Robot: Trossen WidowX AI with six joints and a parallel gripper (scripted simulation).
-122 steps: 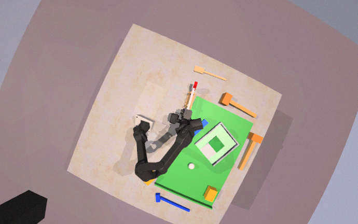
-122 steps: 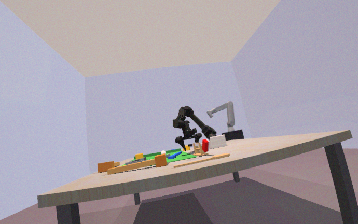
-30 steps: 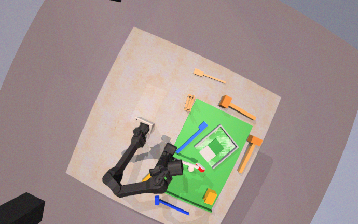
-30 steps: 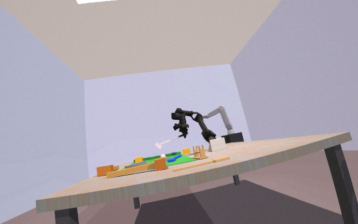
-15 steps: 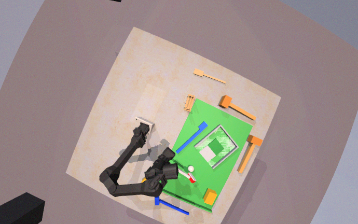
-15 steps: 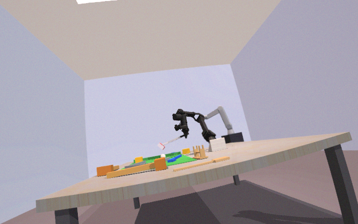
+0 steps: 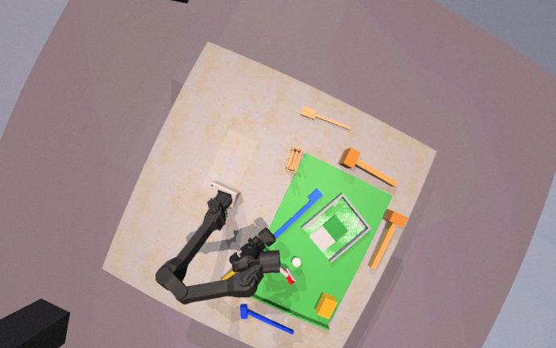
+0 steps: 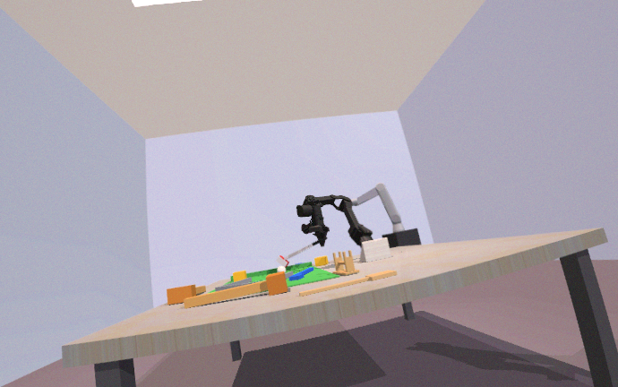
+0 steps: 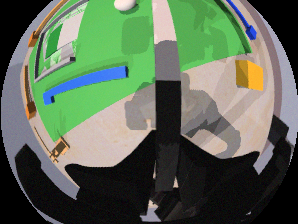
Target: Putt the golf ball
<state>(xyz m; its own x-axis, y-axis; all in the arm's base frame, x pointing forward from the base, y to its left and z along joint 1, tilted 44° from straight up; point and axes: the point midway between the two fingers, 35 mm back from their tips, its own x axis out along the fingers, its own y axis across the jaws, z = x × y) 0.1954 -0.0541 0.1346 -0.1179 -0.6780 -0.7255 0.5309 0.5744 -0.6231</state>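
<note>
The red putter is 100 mm ahead of my gripper tip and 60 mm to the right of it. The rest, counted from my gripper tip: white golf ball (210 mm ahead, 70 mm to the right, 80 mm below).
</note>
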